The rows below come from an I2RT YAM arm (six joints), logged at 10 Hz.
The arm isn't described. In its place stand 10 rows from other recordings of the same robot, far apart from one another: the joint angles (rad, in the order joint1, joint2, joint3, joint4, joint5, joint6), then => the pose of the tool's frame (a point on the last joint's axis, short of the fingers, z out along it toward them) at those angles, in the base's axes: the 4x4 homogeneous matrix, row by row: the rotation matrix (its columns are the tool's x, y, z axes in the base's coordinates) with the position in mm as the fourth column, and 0 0 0 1 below.
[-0.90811, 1.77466, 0.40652, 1.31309, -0.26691, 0.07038] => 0.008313 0.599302 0.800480 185.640; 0.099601 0.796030 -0.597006 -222.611; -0.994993 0.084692 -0.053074 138.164; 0 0 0 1
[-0.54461, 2.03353, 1.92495, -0.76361, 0.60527, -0.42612] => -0.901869 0.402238 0.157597 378.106; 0.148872 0.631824 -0.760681 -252.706; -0.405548 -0.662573 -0.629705 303.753; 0 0 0 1
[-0.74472, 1.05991, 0.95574, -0.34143, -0.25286, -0.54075] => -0.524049 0.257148 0.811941 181.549; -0.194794 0.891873 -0.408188 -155.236; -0.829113 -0.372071 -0.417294 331.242; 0 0 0 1
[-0.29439, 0.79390, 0.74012, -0.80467, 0.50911, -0.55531] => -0.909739 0.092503 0.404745 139.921; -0.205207 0.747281 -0.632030 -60.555; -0.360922 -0.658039 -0.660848 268.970; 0 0 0 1
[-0.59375, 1.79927, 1.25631, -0.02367, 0.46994, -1.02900] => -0.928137 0.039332 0.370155 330.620; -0.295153 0.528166 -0.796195 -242.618; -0.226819 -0.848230 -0.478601 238.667; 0 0 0 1
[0.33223, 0.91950, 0.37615, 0.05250, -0.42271, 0.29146] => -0.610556 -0.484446 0.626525 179.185; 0.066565 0.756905 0.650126 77.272; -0.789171 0.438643 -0.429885 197.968; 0 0 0 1
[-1.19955, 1.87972, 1.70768, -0.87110, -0.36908, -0.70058] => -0.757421 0.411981 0.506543 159.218; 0.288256 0.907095 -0.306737 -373.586; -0.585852 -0.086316 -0.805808 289.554; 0 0 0 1
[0.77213, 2.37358, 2.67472, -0.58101, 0.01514, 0.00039] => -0.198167 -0.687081 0.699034 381.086; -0.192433 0.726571 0.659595 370.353; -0.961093 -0.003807 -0.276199 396.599; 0 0 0 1
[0.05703, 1.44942, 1.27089, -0.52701, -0.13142, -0.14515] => -0.618004 -0.248100 0.746001 322.205; -0.178910 0.968385 0.173846 23.068; -0.765547 -0.026030 -0.642853 320.227; 0 0 0 1
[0.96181, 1.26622, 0.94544, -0.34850, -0.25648, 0.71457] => -0.862570 -0.452714 0.225882 151.213; -0.128745 0.628171 0.767350 232.609; -0.489283 0.632812 -0.600127 277.765; 0 0 0 1
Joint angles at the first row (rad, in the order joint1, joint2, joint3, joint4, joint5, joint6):
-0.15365 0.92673 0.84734 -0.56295 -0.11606 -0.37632
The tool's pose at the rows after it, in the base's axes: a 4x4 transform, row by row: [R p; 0 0 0 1], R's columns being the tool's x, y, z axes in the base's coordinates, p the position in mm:
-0.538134 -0.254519 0.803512 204.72; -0.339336 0.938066 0.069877 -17.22; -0.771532 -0.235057 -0.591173 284.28; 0 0 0 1
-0.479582 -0.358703 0.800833 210.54; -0.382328 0.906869 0.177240 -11.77; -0.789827 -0.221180 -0.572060 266.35; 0 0 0 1
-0.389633 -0.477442 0.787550 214.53; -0.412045 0.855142 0.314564 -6.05; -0.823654 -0.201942 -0.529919 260.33; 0 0 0 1
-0.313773 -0.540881 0.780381 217.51; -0.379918 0.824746 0.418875 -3.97; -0.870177 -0.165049 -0.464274 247.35; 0 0 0 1
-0.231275 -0.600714 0.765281 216.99; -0.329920 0.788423 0.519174 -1.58; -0.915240 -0.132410 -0.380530 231.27; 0 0 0 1
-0.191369 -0.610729 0.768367 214.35; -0.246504 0.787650 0.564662 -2.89; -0.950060 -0.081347 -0.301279 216.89; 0 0 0 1
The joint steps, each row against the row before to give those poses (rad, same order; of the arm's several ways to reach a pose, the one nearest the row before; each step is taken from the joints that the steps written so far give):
0.04221 0.02406 -0.05230 0.07673 -0.04342 -0.03758
0.01244 0.02046 -0.06775 0.09702 -0.09891 -0.04454
0.00677 0.01706 -0.02781 0.06619 -0.13764 -0.04633
-0.00697 0.01450 -0.06667 0.12966 -0.12077 0.01482
-0.00614 0.00922 -0.09069 0.16917 -0.12266 0.03526
-0.01700 0.00765 -0.09087 0.18289 -0.07368 0.09245

